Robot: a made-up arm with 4 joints.
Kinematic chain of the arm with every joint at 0, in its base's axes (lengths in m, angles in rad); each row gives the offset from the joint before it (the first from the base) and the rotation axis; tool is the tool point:
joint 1: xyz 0 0 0.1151 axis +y
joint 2: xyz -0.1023 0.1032 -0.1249 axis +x
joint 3: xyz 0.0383 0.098 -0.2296 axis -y
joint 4: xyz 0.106 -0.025 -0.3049 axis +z
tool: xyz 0.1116 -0.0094 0
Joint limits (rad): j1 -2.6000..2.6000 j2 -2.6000..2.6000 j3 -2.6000..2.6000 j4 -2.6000..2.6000
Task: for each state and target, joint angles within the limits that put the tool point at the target. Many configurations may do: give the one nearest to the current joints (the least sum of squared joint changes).
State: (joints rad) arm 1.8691 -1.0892 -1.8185 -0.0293
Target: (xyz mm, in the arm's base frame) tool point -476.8 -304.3 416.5
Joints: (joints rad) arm 1.6571 -0.9592 -1.1684 0.0926
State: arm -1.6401 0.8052 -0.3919 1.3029
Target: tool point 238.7 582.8 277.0
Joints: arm -1.4480 1.0126 0.3854 1.2480
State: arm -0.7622 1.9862 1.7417 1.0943
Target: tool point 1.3 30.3 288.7
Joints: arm -1.3573 1.8961 1.9229 1.2357
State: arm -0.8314 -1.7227 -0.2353 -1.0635
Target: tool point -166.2 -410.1 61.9
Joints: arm -0.8693 -1.9141 -0.6947 -1.1325
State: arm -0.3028 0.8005 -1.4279 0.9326
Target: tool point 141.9 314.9 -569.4
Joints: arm -0.4840 0.1437 -0.9448 0.6306
